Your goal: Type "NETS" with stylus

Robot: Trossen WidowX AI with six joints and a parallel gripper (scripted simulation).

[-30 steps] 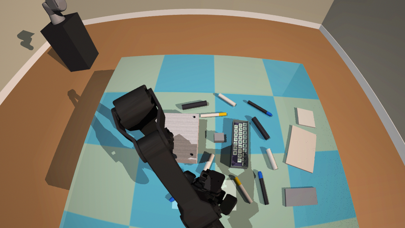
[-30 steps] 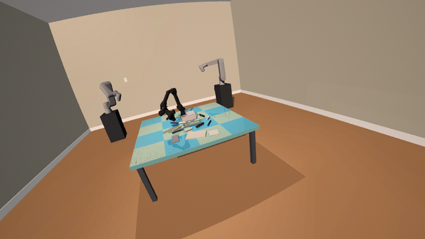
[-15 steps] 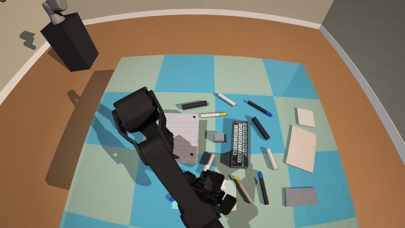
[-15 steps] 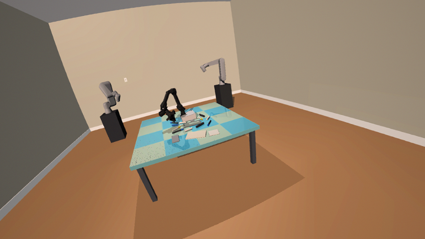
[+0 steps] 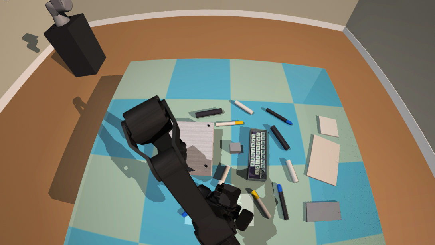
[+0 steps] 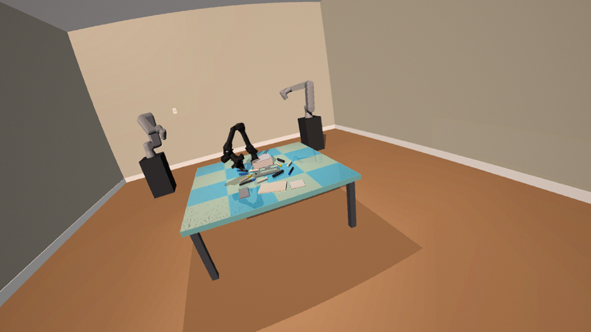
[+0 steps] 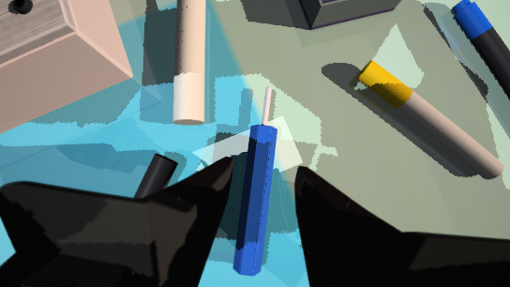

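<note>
Right now the stylus is 10 mm ahead of my gripper tip, 10 mm to the left of it and 40 mm below it. From my gripper tip the other things lie so: grey cube: 40 mm ahead, 210 mm to the left, 40 mm below; then grey pad: 380 mm ahead, 90 mm to the right, 40 mm below.
</note>
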